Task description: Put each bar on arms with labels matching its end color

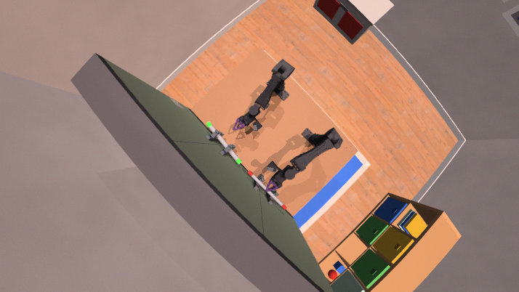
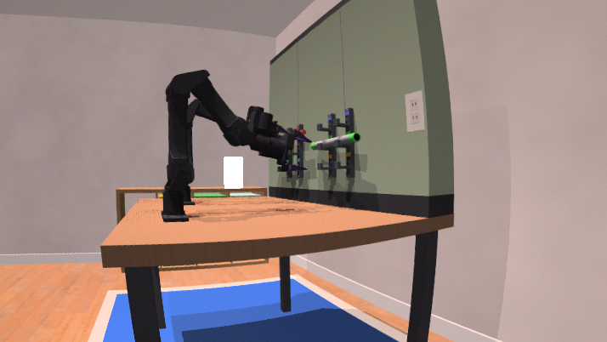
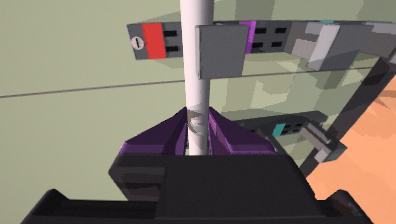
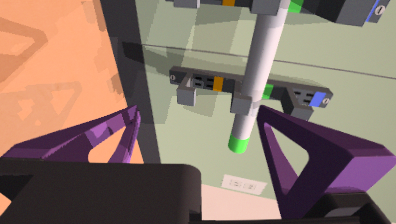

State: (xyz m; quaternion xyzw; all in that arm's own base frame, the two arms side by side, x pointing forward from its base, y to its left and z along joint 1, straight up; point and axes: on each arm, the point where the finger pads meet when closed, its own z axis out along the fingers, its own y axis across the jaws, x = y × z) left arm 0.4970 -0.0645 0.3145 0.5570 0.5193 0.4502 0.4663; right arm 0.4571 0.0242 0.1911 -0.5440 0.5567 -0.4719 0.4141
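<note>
Now: left hand right at the red-ended bar. Also, from my left hand: black strip: 280 mm below, 210 mm to the right, 80 mm ahead; green wall panel: 200 mm to the right, 140 mm ahead, 110 mm above; green-ended bar: 390 mm to the right, 70 mm below, 60 mm ahead.
</note>
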